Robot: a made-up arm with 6 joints.
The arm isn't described. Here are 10 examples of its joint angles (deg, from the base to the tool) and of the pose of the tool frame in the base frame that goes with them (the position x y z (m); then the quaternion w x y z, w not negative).
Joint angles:
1: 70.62 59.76 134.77 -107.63 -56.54 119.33
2: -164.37 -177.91 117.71 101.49 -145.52 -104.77
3: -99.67 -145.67 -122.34 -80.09 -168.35 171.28
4: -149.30 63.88 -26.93 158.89 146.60 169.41
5: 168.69 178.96 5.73 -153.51 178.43 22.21
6: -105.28 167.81 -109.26 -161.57 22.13 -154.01
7: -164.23 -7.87 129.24 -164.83 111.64 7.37
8: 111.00 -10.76 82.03 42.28 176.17 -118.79
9: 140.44 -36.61 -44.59 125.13 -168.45 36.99
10: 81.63 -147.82 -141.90 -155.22 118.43 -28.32
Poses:
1: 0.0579 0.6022 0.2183 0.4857 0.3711 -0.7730 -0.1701
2: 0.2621 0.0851 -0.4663 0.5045 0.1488 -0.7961 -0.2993
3: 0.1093 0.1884 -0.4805 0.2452 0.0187 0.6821 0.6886
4: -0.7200 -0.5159 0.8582 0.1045 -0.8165 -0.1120 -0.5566
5: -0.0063 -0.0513 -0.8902 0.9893 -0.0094 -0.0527 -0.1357
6: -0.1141 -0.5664 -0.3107 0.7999 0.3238 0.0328 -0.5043
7: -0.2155 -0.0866 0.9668 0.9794 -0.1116 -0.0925 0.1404
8: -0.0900 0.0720 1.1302 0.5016 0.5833 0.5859 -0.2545
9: 0.5711 -0.5159 0.9524 0.6482 -0.6762 -0.2464 0.2486
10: -0.0348 -0.1665 -0.2940 0.3855 0.0535 0.4491 -0.8043
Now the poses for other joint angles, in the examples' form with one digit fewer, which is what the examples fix.
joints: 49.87 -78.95 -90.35 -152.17 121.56 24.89
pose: -0.522 -0.609 0.048 0.310 -0.559 -0.024 -0.769
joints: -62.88 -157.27 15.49 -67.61 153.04 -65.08
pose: -0.231 0.461 -0.765 0.784 0.298 0.087 -0.537
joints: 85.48 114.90 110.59 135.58 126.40 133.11
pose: -0.072 0.593 -0.403 0.442 -0.655 0.260 0.554
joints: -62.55 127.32 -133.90 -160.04 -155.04 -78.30
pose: 0.377 -0.575 -0.007 0.243 0.915 0.299 0.116
